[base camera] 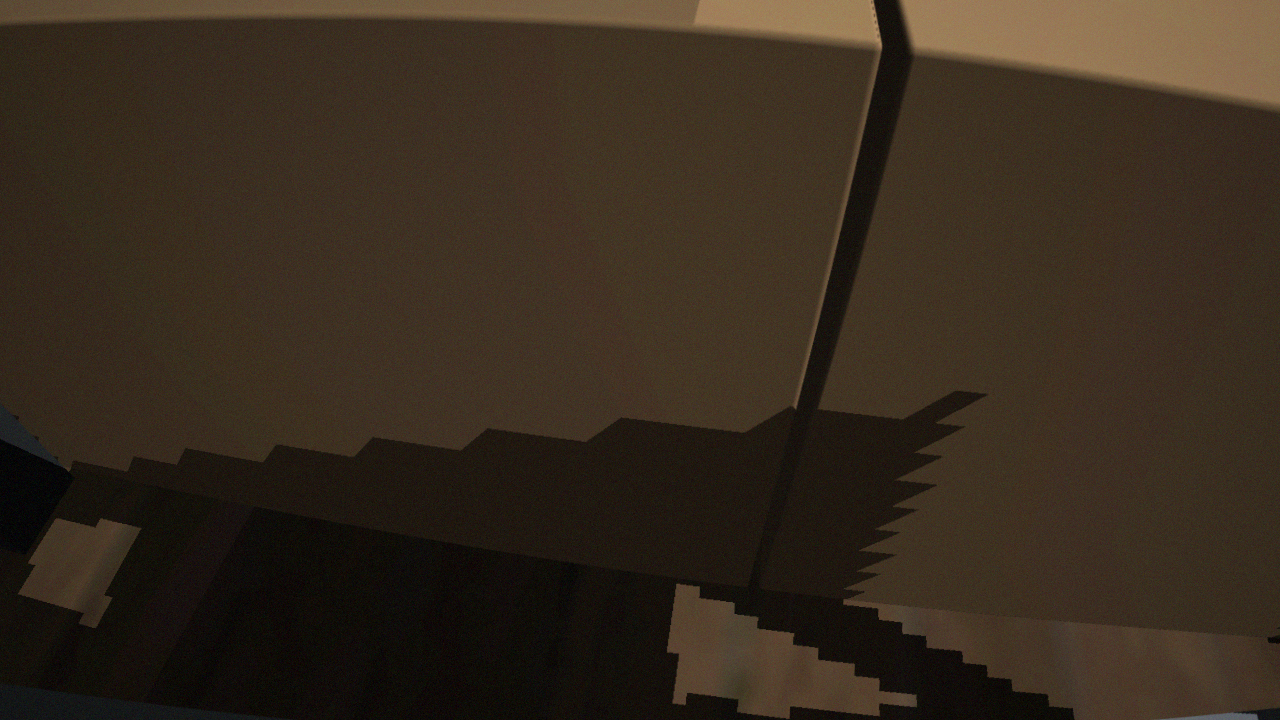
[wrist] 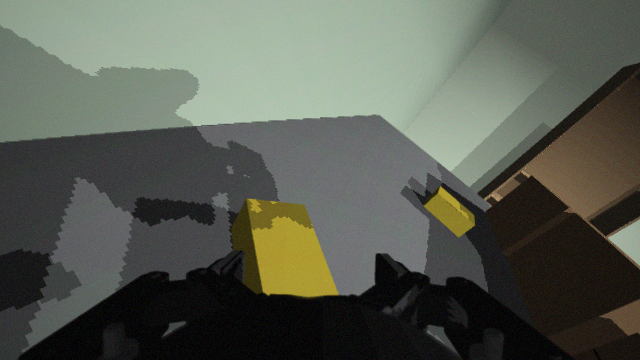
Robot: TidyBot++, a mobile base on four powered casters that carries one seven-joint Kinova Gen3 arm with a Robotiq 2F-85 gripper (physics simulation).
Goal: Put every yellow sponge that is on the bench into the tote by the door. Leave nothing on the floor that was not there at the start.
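Frame: origin at the arm's base, x ahead, y left, z up, level; centimetres.
Seen in the pictures: gripper, fingertip midpoint: (wrist: pixel 310 267).
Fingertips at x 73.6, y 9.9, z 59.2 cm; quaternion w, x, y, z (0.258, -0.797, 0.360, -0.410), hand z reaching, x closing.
Offsets run from my fingertips to a thing's top centre. Level surfaces: height alone.
A large yellow sponge @[dx +2.9, dy +1.9, dz -3.0 cm] (wrist: pixel 290 255) lies on the grey bench top @[dz -7.5 cm] (wrist: pixel 345 165) in the wrist view, its near end hidden behind the gripper body. A second yellow sponge @[dx +44.4, dy -20.5, dz -3.0 cm] (wrist: pixel 448 212) lies farther off, near the right edge of the bench top. My gripper (wrist: pixel 310 267) is open with nothing held. The near sponge shows between the spread fingertips, closer to the left one; whether it touches that finger I cannot tell. The tote does not show in either view.
Brown wooden panels @[dx +38.5, dy -47.3, dz +10.6 cm] (wrist: pixel 565 265) stand beyond the bench's right edge. A pale green wall (wrist: pixel 300 60) is behind the bench. In the base camera view, large shaded brown panels (base camera: pixel 447 268) with a dark upright gap stand close ahead, above a strip of wooden floor @[dz -98.9 cm] (base camera: pixel 1154 658).
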